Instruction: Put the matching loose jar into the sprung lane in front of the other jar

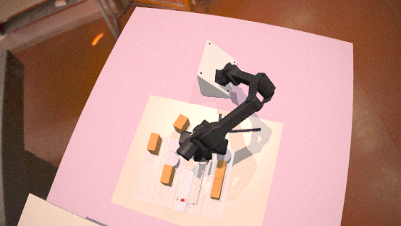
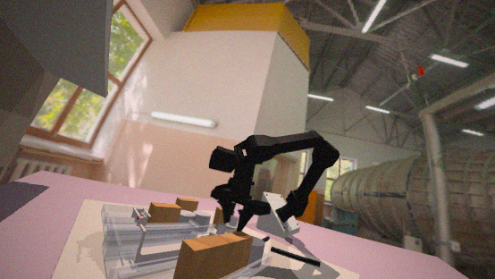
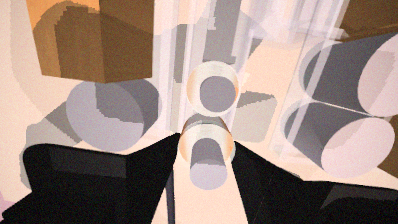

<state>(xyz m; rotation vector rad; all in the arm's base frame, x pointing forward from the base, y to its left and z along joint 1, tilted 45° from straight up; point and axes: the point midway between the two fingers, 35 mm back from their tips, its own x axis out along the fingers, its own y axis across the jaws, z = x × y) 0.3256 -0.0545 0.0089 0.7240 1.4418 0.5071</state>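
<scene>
The clear-walled sprung lane is 150 mm ahead of my gripper tip, 40 mm to the right of it and 30 mm below it. From my gripper tip the other things lie so: red mark: 230 mm ahead, 60 mm to the right, 20 mm above.
</scene>
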